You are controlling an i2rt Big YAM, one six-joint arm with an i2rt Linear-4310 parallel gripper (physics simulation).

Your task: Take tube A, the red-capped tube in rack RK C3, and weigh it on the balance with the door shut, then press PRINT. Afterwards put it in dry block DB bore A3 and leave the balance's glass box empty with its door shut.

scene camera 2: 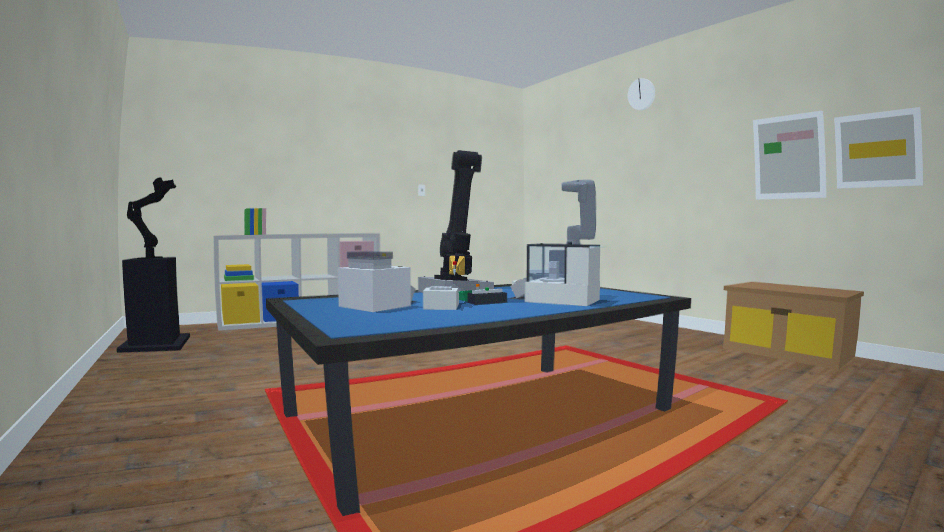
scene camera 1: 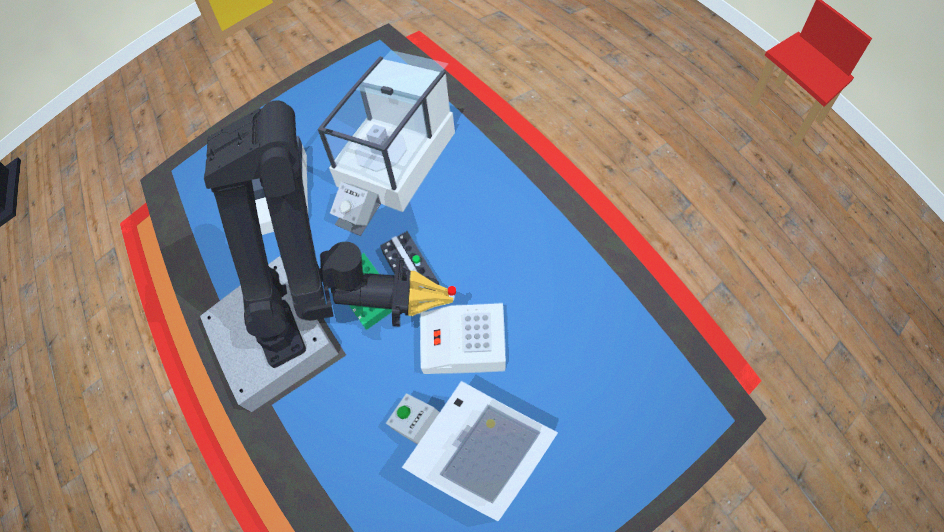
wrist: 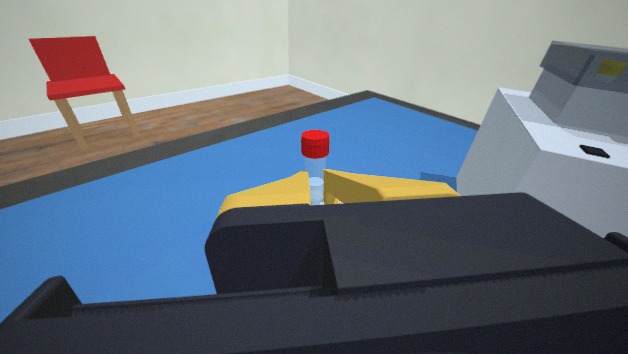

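My gripper [scene camera 1: 452, 298] [scene camera 2: 456, 266] [wrist: 314, 181] is shut on tube A [scene camera 1: 451, 290] [wrist: 315, 144], holding it upright with its red cap above the yellow fingertips. In scene camera 1 they appear beside the upper edge of the white dry block [scene camera 1: 456, 360] [scene camera 2: 440, 299]; the tube's lower end is hidden. The balance [scene camera 1: 423, 173] [scene camera 2: 582, 294] stands far from the gripper, with a glass box on its white base. No tube shows on its pan; I cannot tell the door's state. A grey button box [scene camera 1: 360, 212] stands before it. Its lettering is unreadable.
A green rack [scene camera 1: 367, 318] lies partly under my wrist. A black rack [scene camera 1: 388, 250] holds a green-capped tube [scene camera 1: 416, 259]. A white machine with a grey lid [scene camera 1: 490, 456] [scene camera 2: 374, 290] stands beyond the dry block, beside a green-button box [scene camera 1: 413, 426]. The table has a dark edge [scene camera 2: 489, 337].
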